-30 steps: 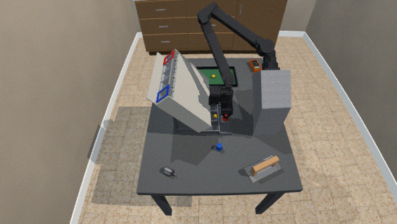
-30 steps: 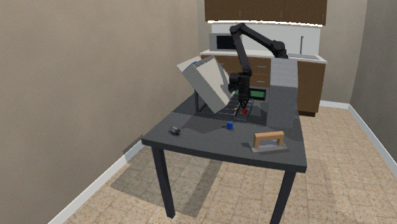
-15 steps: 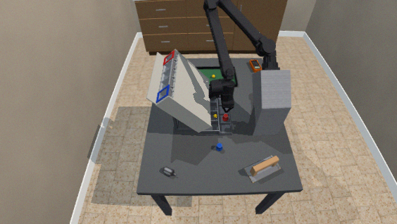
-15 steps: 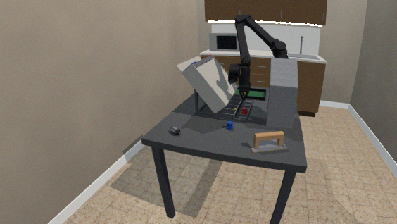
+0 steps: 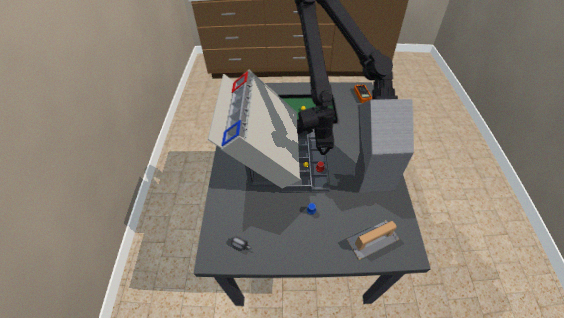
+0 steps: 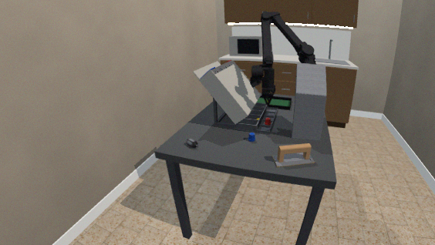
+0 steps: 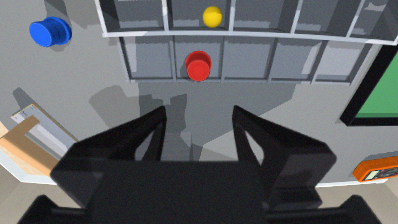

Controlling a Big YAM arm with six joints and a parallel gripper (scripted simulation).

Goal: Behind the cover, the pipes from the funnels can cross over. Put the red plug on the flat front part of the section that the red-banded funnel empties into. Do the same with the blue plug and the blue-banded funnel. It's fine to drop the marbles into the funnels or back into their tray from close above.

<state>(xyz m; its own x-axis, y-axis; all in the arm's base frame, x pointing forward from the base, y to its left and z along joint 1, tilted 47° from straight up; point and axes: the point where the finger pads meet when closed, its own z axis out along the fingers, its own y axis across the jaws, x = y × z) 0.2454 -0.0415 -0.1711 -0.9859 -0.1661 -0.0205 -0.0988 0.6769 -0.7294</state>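
My gripper is now 400 mm to the left of the green marble tray, 140 mm above it and 110 mm short of it. From my hand the other things lie so: blue plug: 210 mm to the left, 130 mm below, 30 mm ahead; beige cover: 200 mm ahead, 60 mm to the right, 60 mm above; red plug: 120 mm below.
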